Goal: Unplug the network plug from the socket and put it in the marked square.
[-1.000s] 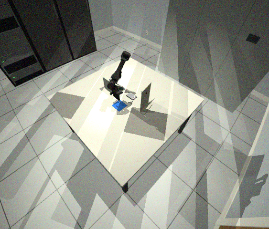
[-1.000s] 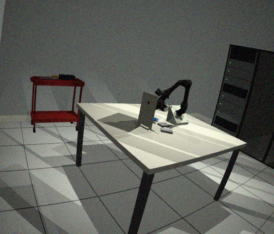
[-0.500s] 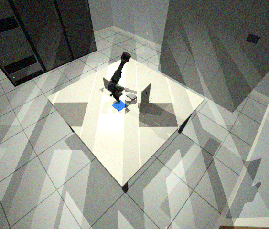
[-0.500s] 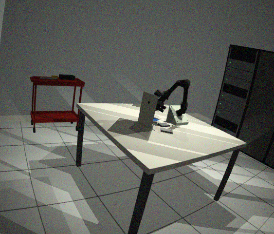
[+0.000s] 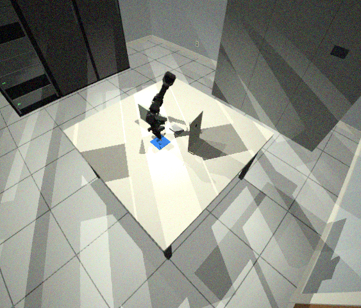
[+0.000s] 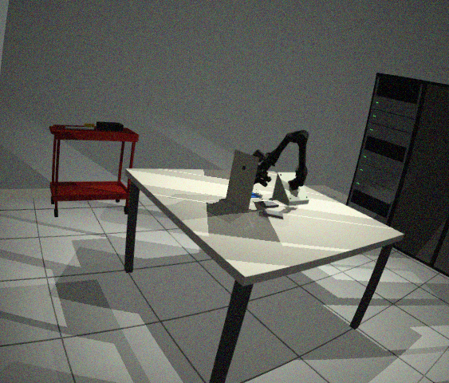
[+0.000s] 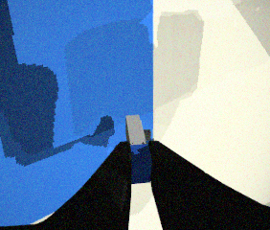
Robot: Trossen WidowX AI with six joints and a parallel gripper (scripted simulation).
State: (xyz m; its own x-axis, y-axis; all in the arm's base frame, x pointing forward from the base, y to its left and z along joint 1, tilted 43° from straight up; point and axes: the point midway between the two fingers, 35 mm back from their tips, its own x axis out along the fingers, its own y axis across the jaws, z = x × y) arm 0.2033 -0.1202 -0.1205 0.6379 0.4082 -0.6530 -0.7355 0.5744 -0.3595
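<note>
Right now my gripper tip is 10 mm past the blue marked square, 10 mm to the right of it and 50 mm above it. Round my gripper tip: grey upright panel (230 mm ahead, 140 mm to the left, 80 mm above); then network plug (right at my gripper tip).
</note>
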